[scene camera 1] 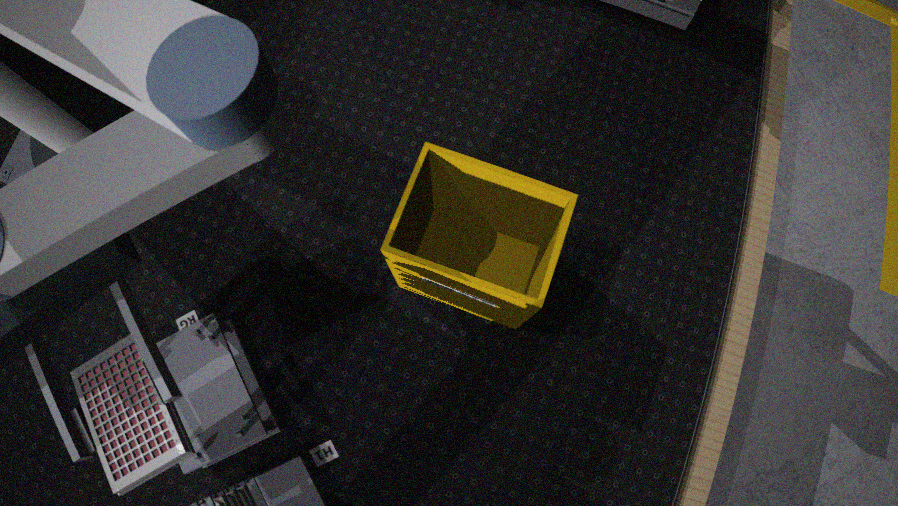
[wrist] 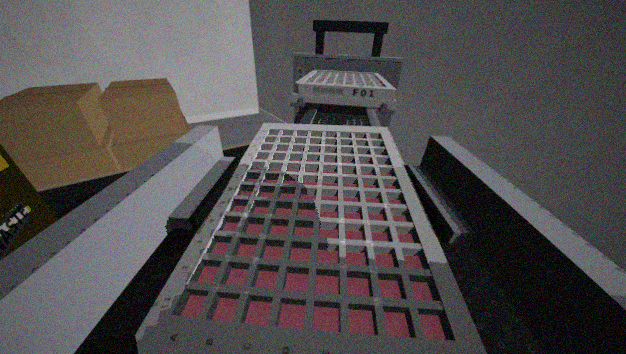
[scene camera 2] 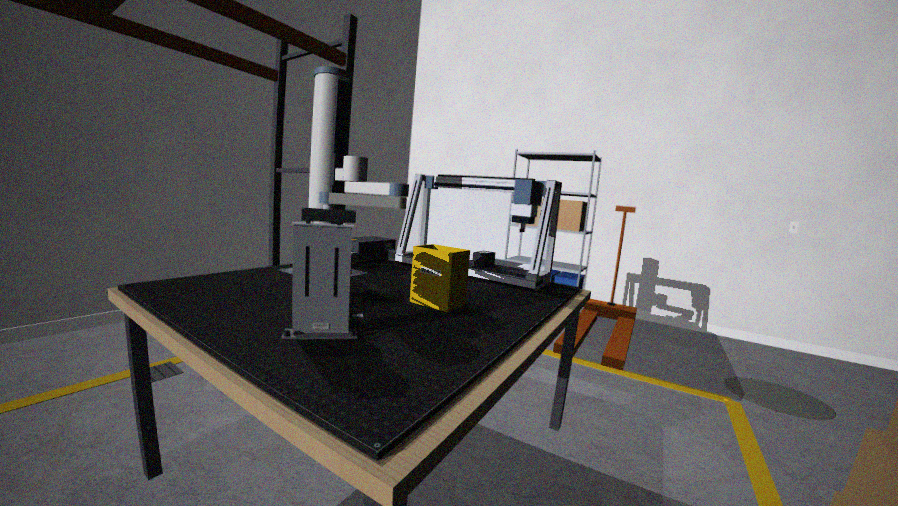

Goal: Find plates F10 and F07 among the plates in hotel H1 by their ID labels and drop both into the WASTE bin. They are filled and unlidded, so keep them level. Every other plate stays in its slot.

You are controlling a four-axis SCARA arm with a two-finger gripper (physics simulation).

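Seen in the pictures: gripper, between the fingertips: point(scene camera 1: 127, 429) point(wrist: 321, 150); arm's base, origin of its link: point(scene camera 1: 99, 125).
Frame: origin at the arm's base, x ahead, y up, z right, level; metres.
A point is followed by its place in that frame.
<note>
My gripper point(scene camera 1: 125, 428) {x 0.416, y 0.262, z 0.321 m} point(wrist: 321, 150) {x 0.416, y 0.262, z 0.321 m} is shut on an unlidded plate point(scene camera 1: 128, 408) {x 0.405, y 0.253, z 0.305 m} point(wrist: 325, 225) {x 0.385, y 0.250, z 0.300 m} with pink-red wells. The plate sits between the two fingers and looks level; its ID label does not show. Plate F01 point(wrist: 350, 93) {x 0.472, y 0.274, z 0.390 m} sits at the top of hotel H1 point(scene camera 1: 290, 484) {x 0.521, y 0.021, z 0.371 m} point(scene camera 2: 320, 276) {x 0.588, y 0.166, z 0.495 m} point(wrist: 345, 63) {x 0.569, y 0.287, z 0.471 m}, beyond the held plate in the wrist view; lower plates cannot be read. The yellow WASTE bin point(scene camera 1: 502, 179) {x 0.652, y 0.199, z -0.027 m} point(scene camera 2: 439, 276) {x 0.683, y 0.127, z 0.086 m} point(wrist: 12, 190) {x 0.689, y 0.160, z 0.086 m} stands upright, apart from the gripper; its visible inside floor is bare. The gripper is hidden in scene camera 2.
The grey RG stand point(scene camera 1: 213, 383) {x 0.399, y 0.073, z 0.281 m} is close beside the gripper in scene camera 1. The arm's joint point(scene camera 1: 204, 69) {x 0.455, y 0.425, z 0.051 m} hangs at the upper left. The H1 tag point(scene camera 1: 324, 452) {x 0.547, y 0.013, z 0.317 m} lies beside the hotel. A gantry frame point(scene camera 2: 477, 182) {x 0.429, y 0.486, z -0.623 m} stands behind the bin, near the table's wooden edge point(scene camera 1: 747, 251) {x 1.021, y 0.000, z -0.128 m}.
</note>
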